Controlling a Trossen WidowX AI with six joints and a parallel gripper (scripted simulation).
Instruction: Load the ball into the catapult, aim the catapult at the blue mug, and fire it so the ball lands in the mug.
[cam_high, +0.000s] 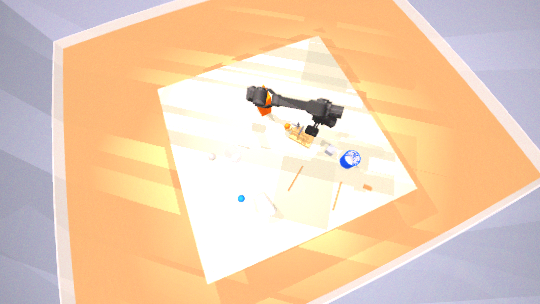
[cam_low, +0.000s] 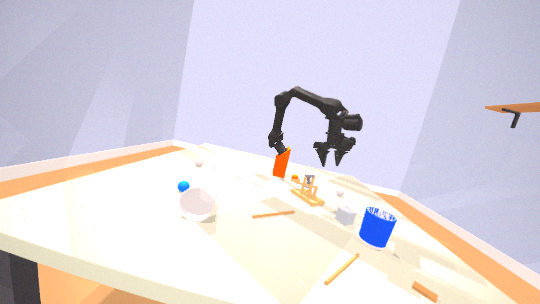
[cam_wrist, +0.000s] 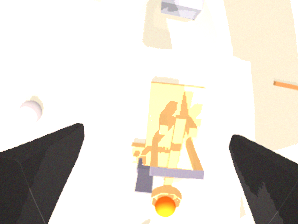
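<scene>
Right now my gripper tip is 12 cm to the left of the orange ball, 11 cm past it and 11 cm above it. From my gripper tip the other things lie so: grey cube: 15 cm below, 12 cm ahead, 7 cm to the left; blue mug: 22 cm ahead, 14 cm below, 13 cm to the left; wooden catapult: 12 cm below, 7 cm to the right, 7 cm behind.
</scene>
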